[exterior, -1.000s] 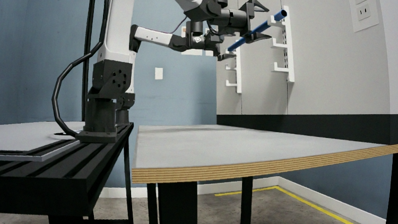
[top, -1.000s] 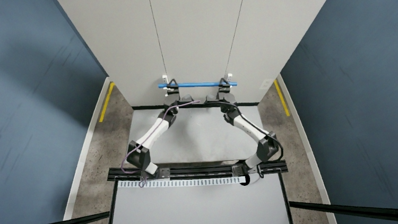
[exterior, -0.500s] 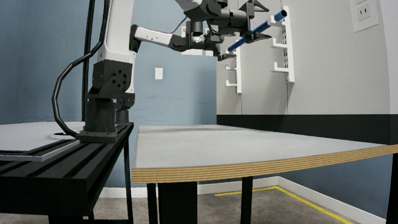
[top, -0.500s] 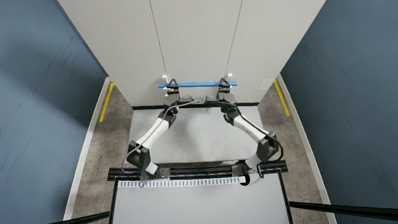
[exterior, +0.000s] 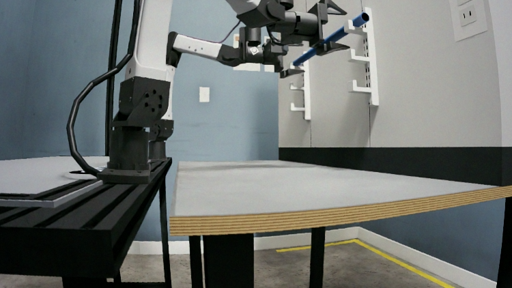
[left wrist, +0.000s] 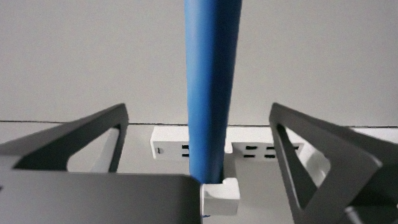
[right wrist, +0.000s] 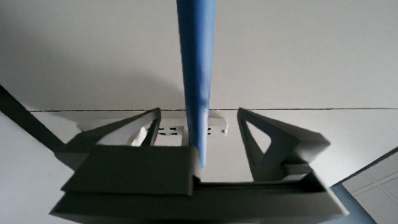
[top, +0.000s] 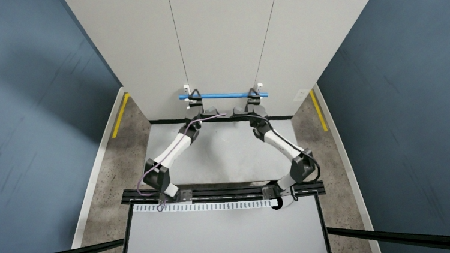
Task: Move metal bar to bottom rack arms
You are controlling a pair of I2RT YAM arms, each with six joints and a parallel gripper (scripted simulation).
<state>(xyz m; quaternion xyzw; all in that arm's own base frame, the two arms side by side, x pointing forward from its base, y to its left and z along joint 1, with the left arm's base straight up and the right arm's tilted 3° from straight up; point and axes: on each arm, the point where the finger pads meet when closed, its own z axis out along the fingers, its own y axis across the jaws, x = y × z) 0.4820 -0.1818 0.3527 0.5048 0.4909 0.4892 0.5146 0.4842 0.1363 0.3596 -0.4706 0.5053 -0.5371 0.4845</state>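
Note:
Right now my left hand is 15 cm to the left of the blue metal bar and 1 cm above it. From my left hand the other things lie so: black base strip (5 cm ahead, 14 cm to the right, 34 cm below); outlet plate (4 cm ahead, 65 cm to the right, 7 cm below); wall (16 cm ahead, 14 cm to the right, 8 cm above).
The blue metal bar is 15 cm to the left of my right hand. Round my right hand: black base strip (5 cm ahead, 16 cm to the left, 33 cm below); then outlet plate (4 cm ahead, 34 cm to the right, 6 cm below); then wall (16 cm ahead, 16 cm to the left, 9 cm above).

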